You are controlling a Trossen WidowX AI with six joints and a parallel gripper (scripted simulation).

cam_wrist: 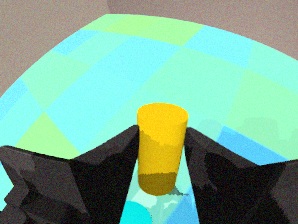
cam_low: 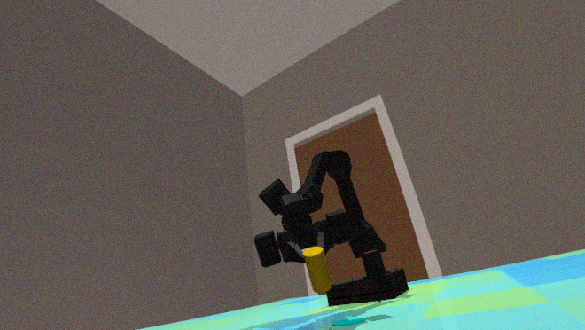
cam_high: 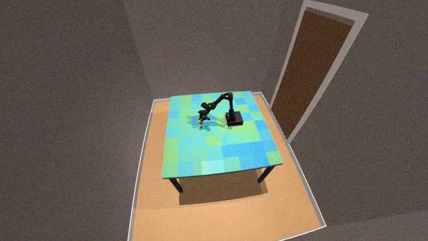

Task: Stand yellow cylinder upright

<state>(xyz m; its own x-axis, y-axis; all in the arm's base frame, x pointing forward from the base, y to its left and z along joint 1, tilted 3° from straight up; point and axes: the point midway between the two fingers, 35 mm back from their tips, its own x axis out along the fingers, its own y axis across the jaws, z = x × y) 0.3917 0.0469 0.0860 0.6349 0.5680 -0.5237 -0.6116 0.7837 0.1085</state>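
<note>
Right now the cyan circle is 8 cm behind my gripper tip, 1 cm to the right of it and 11 cm below it. From my gripper tip the other things lie so: yellow tall cylinder 1 cm behind, 2 cm below.
</note>
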